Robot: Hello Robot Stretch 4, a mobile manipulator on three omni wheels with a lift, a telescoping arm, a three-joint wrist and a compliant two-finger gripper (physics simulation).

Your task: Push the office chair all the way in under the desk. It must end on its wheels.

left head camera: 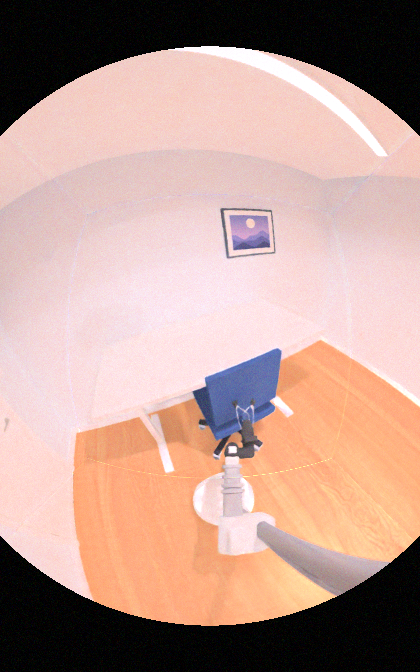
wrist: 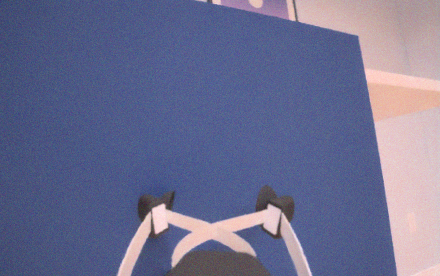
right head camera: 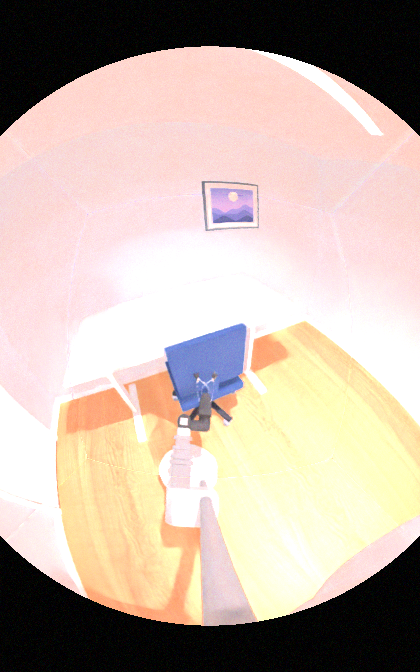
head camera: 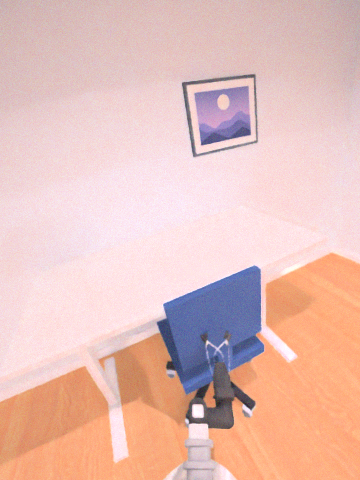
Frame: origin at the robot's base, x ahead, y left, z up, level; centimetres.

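Seen in the pictures: gripper, fingertip midpoint: (left head camera: 243, 398) (wrist: 221, 204) (head camera: 216, 332).
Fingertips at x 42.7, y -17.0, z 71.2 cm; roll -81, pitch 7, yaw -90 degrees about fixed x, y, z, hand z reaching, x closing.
A point is followed by its place in that frame.
The blue office chair (head camera: 215, 315) @(x 44.8, y -17.6, z 79.0 cm) (left head camera: 245, 390) @(x 45.1, y -18.1, z 75.5 cm) (right head camera: 210, 360) (wrist: 215, 110) @(x 44.6, y -17.2, z 80.5 cm) stands upright on its wheeled base at the front edge of the white desk (head camera: 150, 270) @(x 68.8, y 13.1, z 90.0 cm) (left head camera: 165, 370) @(x 49.6, y 24.5, z 90.0 cm) (right head camera: 150, 327), between the desk legs. Its backrest faces me, slightly turned. Part of the seat is hidden behind the backrest, so how far it reaches under the desk top is hard to see. My gripper (head camera: 216, 337) @(x 42.7, y -17.0, z 71.2 cm) (left head camera: 244, 403) @(x 42.7, y -17.0, z 71.2 cm) (right head camera: 205, 375) (wrist: 221, 204) @(x 42.7, y -17.0, z 71.2 cm) is open, with nothing between its fingertips. The fingertips are at the lower part of the backrest, touching it or very close.
The left desk leg (head camera: 118, 430) (left head camera: 165, 452) (right head camera: 138, 420) and the right desk leg foot (head camera: 280, 344) (left head camera: 284, 406) (right head camera: 257, 382) stand on either side of the chair. A framed picture (head camera: 222, 115) @(x 146.0, y -39.8, z 157.0 cm) (left head camera: 249, 232) @(x 146.0, y -39.9, z 155.8 cm) (right head camera: 231, 206) hangs on the wall behind the desk.
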